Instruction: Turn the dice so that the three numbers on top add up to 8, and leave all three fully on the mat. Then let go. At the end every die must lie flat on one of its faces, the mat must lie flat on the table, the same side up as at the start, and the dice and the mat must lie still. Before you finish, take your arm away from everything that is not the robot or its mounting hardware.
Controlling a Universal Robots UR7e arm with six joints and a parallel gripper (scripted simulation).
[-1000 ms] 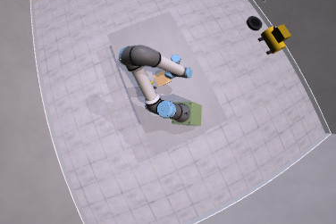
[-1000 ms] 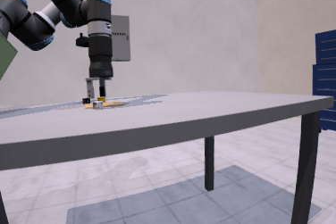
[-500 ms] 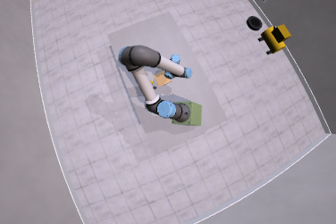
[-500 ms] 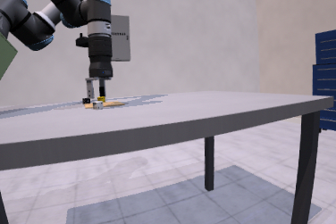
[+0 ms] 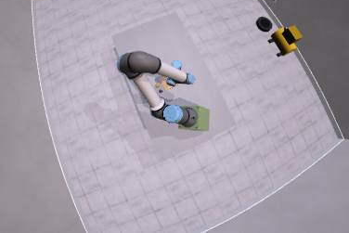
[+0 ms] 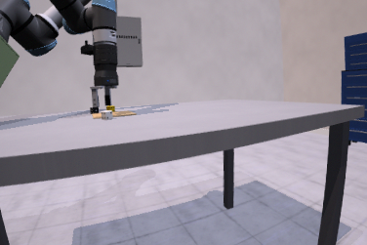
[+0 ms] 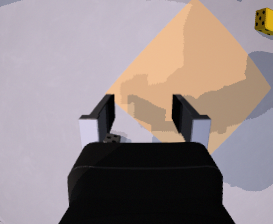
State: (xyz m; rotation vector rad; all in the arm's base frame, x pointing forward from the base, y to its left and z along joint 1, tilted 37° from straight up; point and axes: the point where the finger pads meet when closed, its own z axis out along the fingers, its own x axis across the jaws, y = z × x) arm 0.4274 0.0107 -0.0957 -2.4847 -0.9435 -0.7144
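Right now the yellow die is 30 mm ahead of my hand, 170 mm to the left of it and 40 mm below it. Also, from my hand: mat 30 mm ahead, 50 mm to the left, 50 mm below; then white die 10 mm ahead, 60 mm to the right, 40 mm below.
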